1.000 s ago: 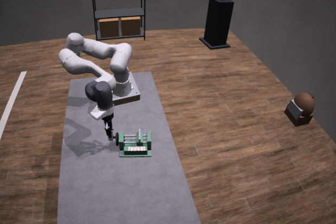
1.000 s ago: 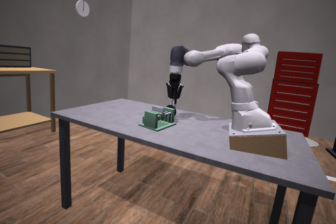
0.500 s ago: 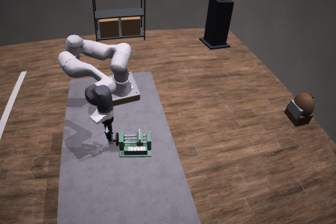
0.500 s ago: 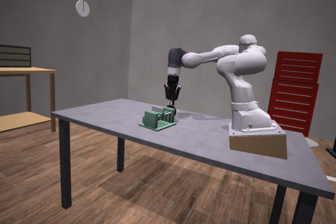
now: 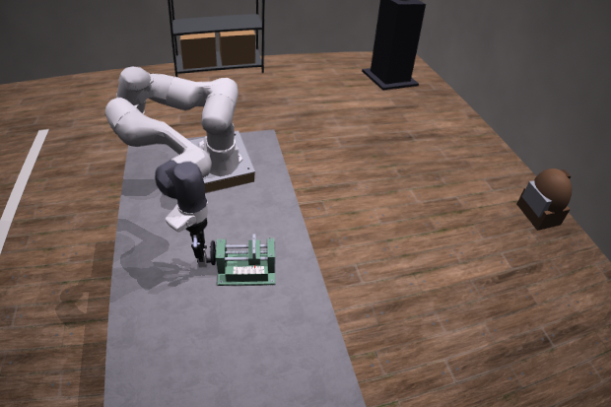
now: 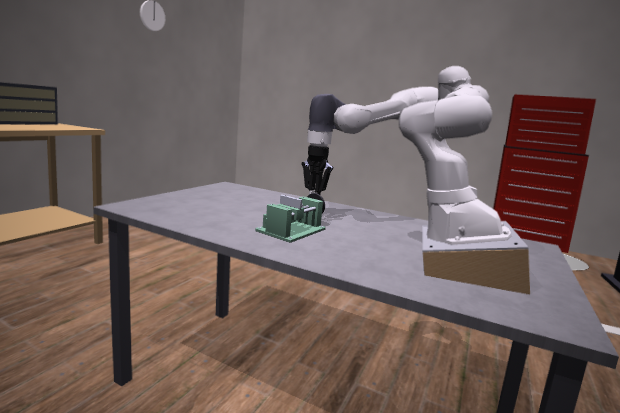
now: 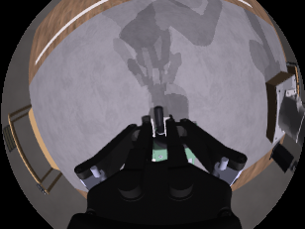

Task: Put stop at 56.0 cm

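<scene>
Right now the black handwheel is 20 mm to the left of my hand and 10 mm below it. The rest, counted from my hand: stop carriage: 40 mm ahead, 180 mm to the left, 10 mm above.
</scene>
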